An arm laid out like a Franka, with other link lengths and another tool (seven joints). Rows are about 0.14 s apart.
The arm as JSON. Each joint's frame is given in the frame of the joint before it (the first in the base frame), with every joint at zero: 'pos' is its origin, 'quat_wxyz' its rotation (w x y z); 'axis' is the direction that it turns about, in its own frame. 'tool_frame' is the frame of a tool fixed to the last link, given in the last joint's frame.
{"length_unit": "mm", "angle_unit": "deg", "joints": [
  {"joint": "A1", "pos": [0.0, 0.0, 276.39], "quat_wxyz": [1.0, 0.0, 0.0, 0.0], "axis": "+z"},
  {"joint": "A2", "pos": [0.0, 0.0, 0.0], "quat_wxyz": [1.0, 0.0, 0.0, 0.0], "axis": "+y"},
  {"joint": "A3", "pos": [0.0, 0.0, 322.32], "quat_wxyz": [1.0, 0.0, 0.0, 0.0], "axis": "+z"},
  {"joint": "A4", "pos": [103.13, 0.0, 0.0], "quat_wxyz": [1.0, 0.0, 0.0, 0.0], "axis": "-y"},
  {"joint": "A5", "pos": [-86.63, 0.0, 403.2], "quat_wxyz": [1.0, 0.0, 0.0, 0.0], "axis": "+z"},
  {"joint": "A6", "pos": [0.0, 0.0, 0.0], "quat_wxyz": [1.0, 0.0, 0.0, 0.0], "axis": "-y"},
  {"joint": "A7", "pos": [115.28, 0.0, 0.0], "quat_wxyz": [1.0, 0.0, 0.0, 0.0], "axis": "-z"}
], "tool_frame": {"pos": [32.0, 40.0, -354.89], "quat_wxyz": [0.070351, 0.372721, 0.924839, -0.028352]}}
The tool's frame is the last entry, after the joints.
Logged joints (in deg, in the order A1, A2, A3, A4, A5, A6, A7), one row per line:
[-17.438, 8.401, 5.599, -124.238, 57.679, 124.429, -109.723]
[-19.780, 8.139, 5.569, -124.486, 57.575, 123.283, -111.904]
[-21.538, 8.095, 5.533, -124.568, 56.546, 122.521, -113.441]
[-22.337, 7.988, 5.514, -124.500, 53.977, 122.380, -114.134]
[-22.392, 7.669, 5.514, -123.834, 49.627, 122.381, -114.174]
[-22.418, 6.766, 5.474, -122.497, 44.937, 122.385, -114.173]
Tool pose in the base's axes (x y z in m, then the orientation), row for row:
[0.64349, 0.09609, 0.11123, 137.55, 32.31, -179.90]
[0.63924, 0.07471, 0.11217, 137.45, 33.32, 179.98]
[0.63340, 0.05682, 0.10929, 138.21, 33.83, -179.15]
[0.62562, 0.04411, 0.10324, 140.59, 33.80, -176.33]
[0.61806, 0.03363, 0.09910, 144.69, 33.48, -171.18]
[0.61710, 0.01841, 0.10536, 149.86, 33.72, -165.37]
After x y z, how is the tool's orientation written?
As angles about the fixed x, y, z axes (roll, pitch, yaw), in degrees.
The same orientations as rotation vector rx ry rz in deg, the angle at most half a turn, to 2 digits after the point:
[-15.76, 139.01, 54.03]
[-16.06, 138.04, 53.74]
[-17.05, 137.94, 53.02]
[-19.65, 139.01, 51.32]
[-24.52, 140.79, 48.43]
[-30.08, 141.77, 44.15]

